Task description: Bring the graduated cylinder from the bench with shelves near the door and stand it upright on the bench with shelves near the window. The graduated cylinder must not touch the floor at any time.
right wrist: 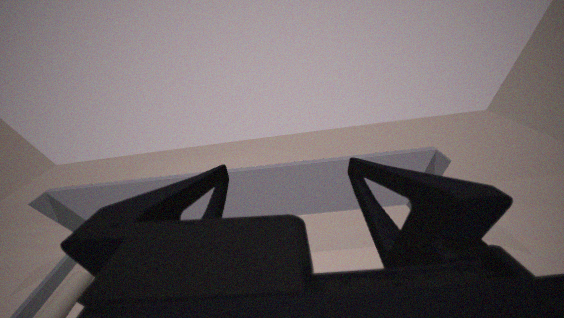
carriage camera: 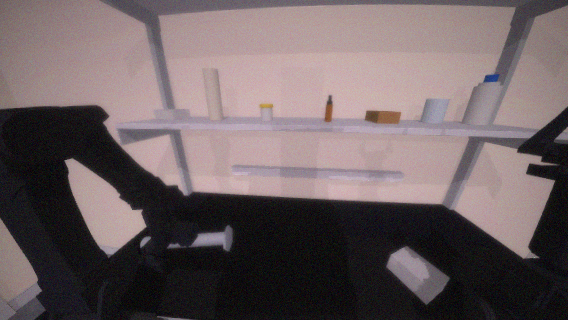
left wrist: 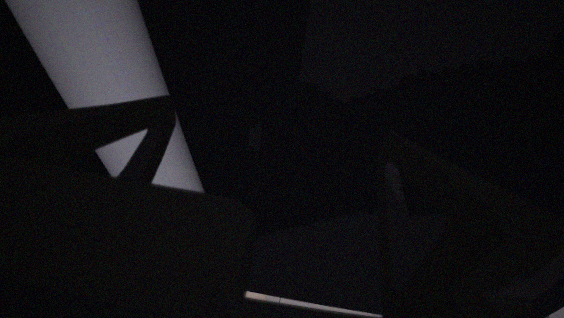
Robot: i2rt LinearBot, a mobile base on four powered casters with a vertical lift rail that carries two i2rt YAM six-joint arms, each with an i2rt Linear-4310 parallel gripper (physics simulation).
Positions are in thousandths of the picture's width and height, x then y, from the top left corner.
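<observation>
There's a graduated cylinder (carriage camera: 397,745), and you get the cylinder (left wrist: 166,190) from the left wrist as well, but in the right wrist view the cylinder is out of frame. A bench with shelves (carriage camera: 503,786) is there too, and the left wrist view has that bench with shelves (left wrist: 504,357) as well. As for the grippers, there's the left gripper (left wrist: 492,395) and the right gripper (right wrist: 512,530).
</observation>
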